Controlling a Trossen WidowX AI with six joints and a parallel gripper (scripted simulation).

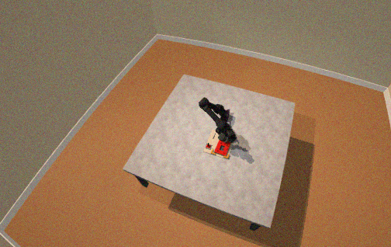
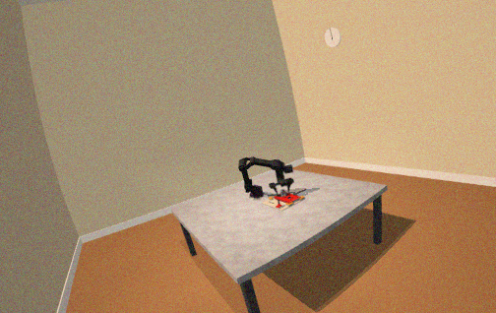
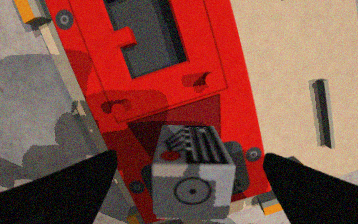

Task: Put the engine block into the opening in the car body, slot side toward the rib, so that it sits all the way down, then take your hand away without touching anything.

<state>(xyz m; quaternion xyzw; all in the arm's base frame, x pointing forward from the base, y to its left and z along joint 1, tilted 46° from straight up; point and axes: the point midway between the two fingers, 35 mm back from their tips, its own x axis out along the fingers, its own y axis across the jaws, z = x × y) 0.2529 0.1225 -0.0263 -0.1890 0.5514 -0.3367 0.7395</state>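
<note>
Now: gripper tip 1 cm below the grey engine block. Round my gripper tip: tan base plate: 4 cm ahead, 3 cm below, 2 cm to the right.
</note>
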